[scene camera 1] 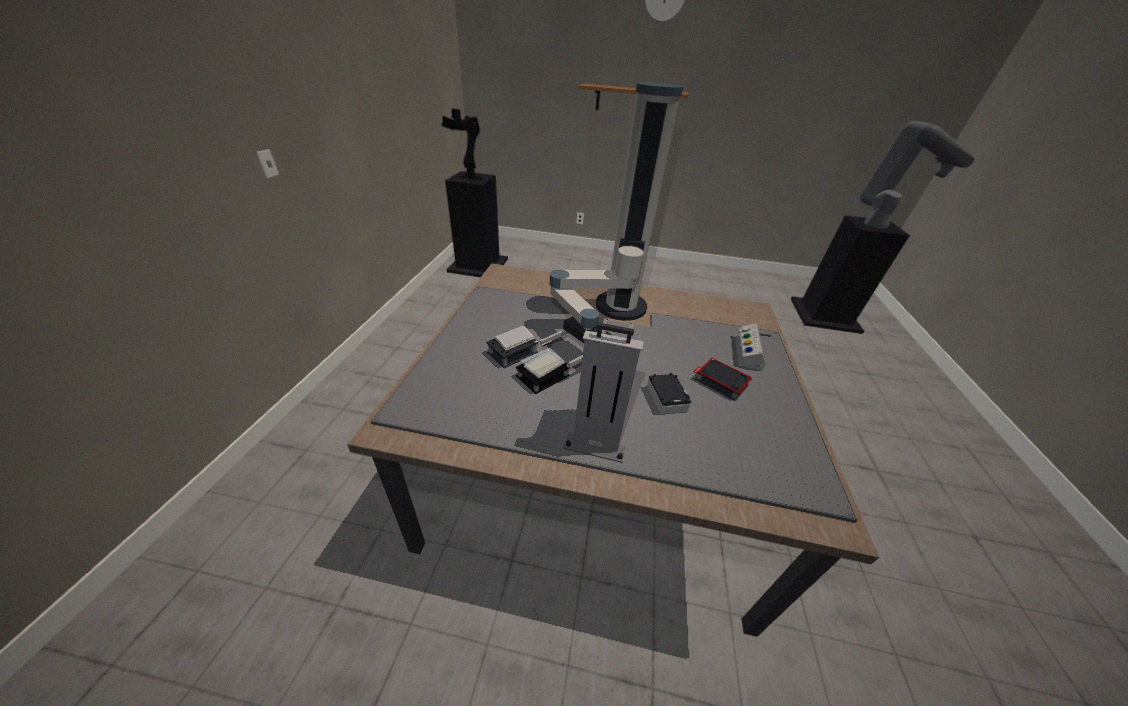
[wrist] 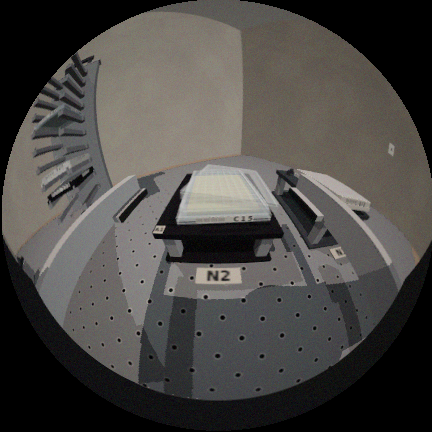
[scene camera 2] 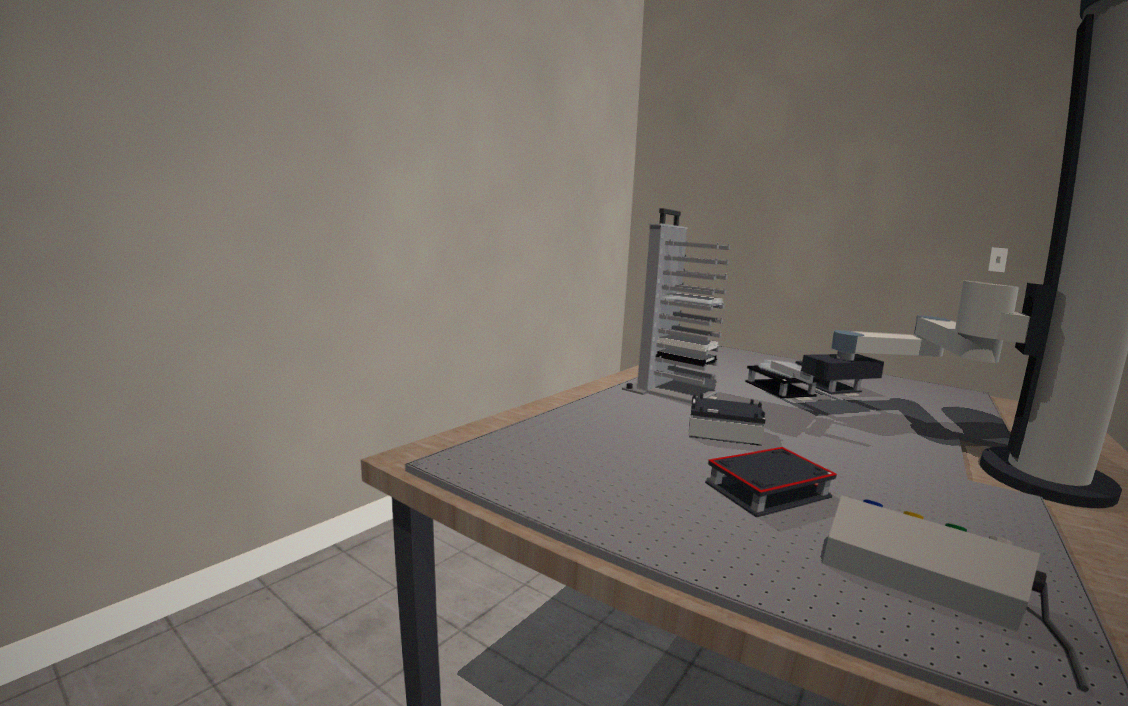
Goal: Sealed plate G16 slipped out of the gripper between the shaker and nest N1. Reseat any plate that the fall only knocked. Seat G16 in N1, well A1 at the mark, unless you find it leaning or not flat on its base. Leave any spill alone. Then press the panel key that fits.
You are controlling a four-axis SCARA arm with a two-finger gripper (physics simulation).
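Places are measured from the arm's base along level axes (x ahead, y left, z up), in centimetres.
Pixels of known places: gripper, between the fingertips: (scene camera 1: 554, 353) (wrist: 217, 179) (scene camera 2: 796, 363); arm's base, origin of its link: (scene camera 1: 620, 306) (scene camera 2: 1046, 479).
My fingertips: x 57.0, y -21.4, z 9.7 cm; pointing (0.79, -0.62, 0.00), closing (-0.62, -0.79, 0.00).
Note:
For each thing: its top centre in the pictures, then the offset to it from my fingertips. "spot": a spot on its surface instead. Level surfaces: height alone.
- Black nest N2, centre of its top: (wrist: 217, 187) (scene camera 2: 782, 370) (scene camera 1: 543, 365) dx +4.1, dy -3.2, dz -3.2 cm
- lid, a spot on its surface: (wrist: 272, 195) spot: dx -3.4, dy -4.0, dz -1.4 cm
- second nest, a spot on its surface: (wrist: 324, 243) spot: dx -10.9, dy -11.0, dz -7.9 cm
- white plate, centre of its top: (wrist: 332, 179) (scene camera 1: 514, 335) dx -7.7, dy -17.6, dz -0.5 cm
- keypad panel, centre of its top: (scene camera 2: 936, 517) (scene camera 1: 754, 336) dx -32.8, dy +76.8, dz +0.0 cm
- light block with a dark clamped top, a spot on its surface: (scene camera 2: 726, 427) spot: dx +3.0, dy +47.1, dz -5.4 cm
- perforated mat, height of its surface: dz -8.4 cm
My gripper (scene camera 1: 553, 355) (wrist: 217, 179) is open, its fingers wide apart on either side of nest N2 with nothing held. Black nest N2 (scene camera 1: 540, 380) (wrist: 217, 230) bears plate C15 (scene camera 1: 544, 362) (wrist: 225, 219), which has pale yellow wells. A clear plate or lid (wrist: 272, 195) lies askew over C15. Its label is not readable. A second nest (wrist: 324, 243) stands to the right in the wrist view, its floor label cut to "N" by the finger. A white plate (scene camera 1: 514, 337) (wrist: 340, 190) lies there. Which plate is G16 cannot be told. The keypad panel (scene camera 1: 750, 348) (scene camera 2: 931, 557) has green, yellow and blue keys.
A tall rack (scene camera 1: 607, 391) (scene camera 2: 654, 308) (wrist: 95, 125) with several shelves holds plates. A light block with a dark clamped top (scene camera 1: 669, 389) (scene camera 2: 726, 427) and a red-rimmed stand (scene camera 1: 723, 376) (scene camera 2: 773, 468) are on the perforated mat (scene camera 1: 748, 457). The arm's column (scene camera 1: 644, 183) (scene camera 2: 1068, 333) stands at the back edge.

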